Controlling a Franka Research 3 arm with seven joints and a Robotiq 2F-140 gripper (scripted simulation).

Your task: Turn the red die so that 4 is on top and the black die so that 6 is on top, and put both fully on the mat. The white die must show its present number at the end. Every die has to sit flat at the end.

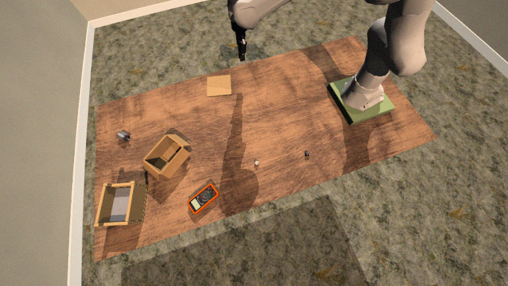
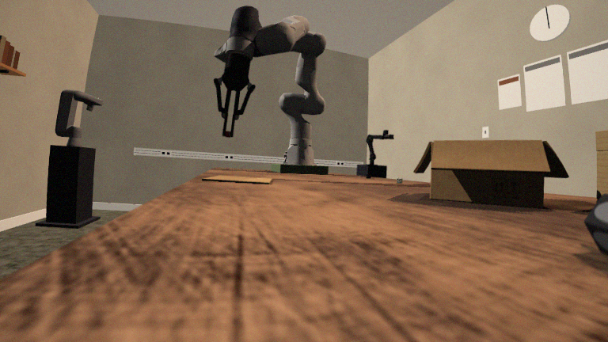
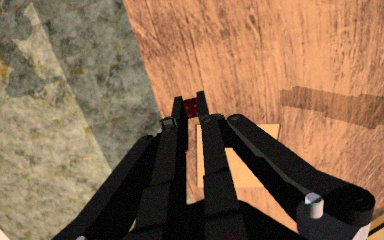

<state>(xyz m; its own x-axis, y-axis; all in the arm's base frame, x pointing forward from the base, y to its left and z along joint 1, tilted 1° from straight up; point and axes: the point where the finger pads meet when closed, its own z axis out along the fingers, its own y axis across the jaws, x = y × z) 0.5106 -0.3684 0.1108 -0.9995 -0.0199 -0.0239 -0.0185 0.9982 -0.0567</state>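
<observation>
Right now my hand is 160 mm short of the tan mat, 150 mm above it and 40 mm to the right of it. The rest, counted from my hand: red die: 30 mm below; then white die: 540 mm to the left, 140 mm below, 90 mm ahead; then black die: 580 mm to the left, 160 mm behind, 140 mm below.
</observation>
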